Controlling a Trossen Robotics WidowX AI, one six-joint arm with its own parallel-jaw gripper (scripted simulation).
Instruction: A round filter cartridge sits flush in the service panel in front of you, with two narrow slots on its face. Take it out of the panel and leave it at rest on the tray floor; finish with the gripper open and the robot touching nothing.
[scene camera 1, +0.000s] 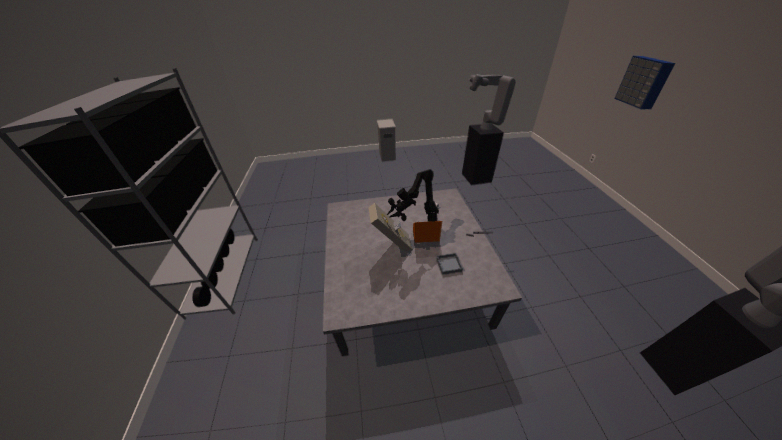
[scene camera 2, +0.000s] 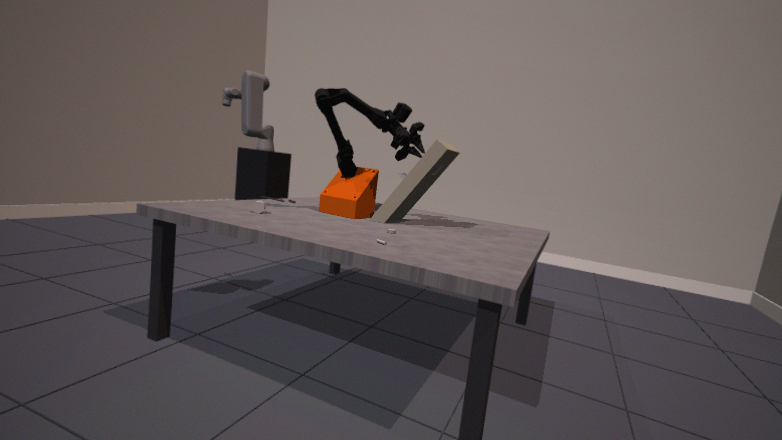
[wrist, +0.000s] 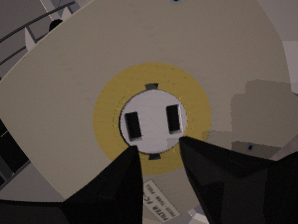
Labels:
One and the same spot on a service panel: (wrist: 226, 70) is (scene camera 1: 389, 222).

